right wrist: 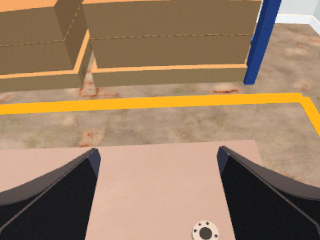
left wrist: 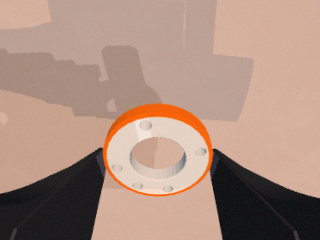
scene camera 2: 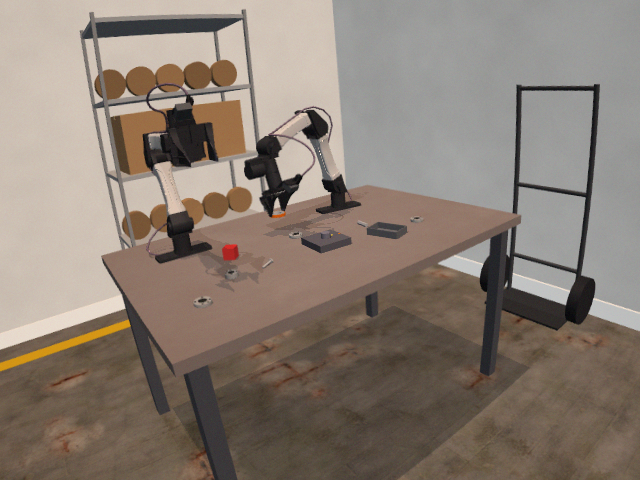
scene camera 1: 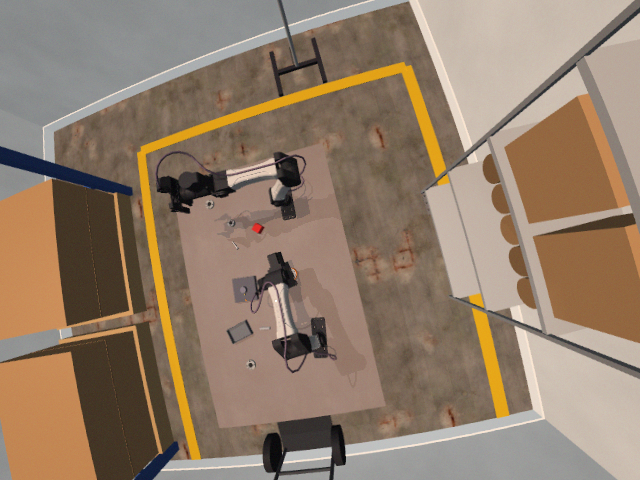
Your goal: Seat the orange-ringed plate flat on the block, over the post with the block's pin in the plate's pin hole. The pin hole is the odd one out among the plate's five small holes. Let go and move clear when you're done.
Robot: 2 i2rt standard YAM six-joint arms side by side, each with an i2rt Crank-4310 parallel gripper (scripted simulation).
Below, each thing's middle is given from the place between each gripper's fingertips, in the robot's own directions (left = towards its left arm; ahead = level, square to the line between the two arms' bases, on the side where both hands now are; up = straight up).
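Starting from my left hand, I find the dark block (scene camera 2: 328, 240) 270 mm ahead of it, 50 mm to the left of it and 50 mm below it. The orange-ringed plate (left wrist: 152, 120) is right at my left hand. Going by its middle, the dark block is nearer to my left hand than to my right hand.
Measured from my right hand (scene camera 2: 204, 161), the dark block is 440 mm to the left, 60 mm behind and 340 mm below. The orange-ringed plate is 330 mm behind that same right hand, 390 mm to the left of it and 300 mm below it; going by its middle, the plate is nearer to my left hand than to my right hand.
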